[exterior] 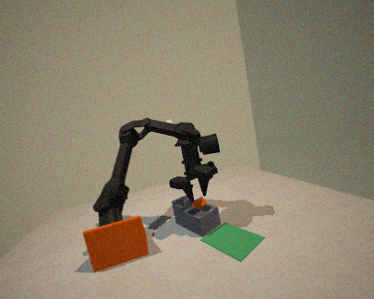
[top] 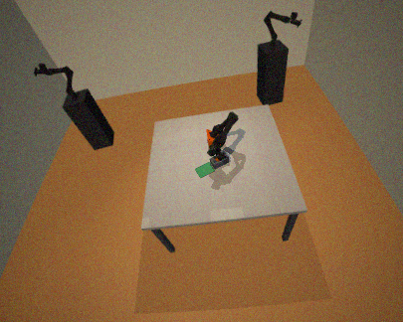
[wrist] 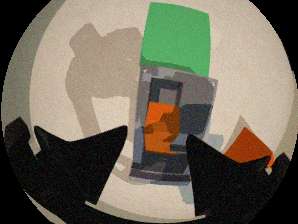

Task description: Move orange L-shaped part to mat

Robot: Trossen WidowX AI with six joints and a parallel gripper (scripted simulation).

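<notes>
My gripper tip is 30 mm past the orange L-shaped part, 30 mm to the right of it and 50 mm above it. The rest, counted from my gripper tip: green mat (20 mm ahead, 140 mm to the right, 110 mm below).
</notes>
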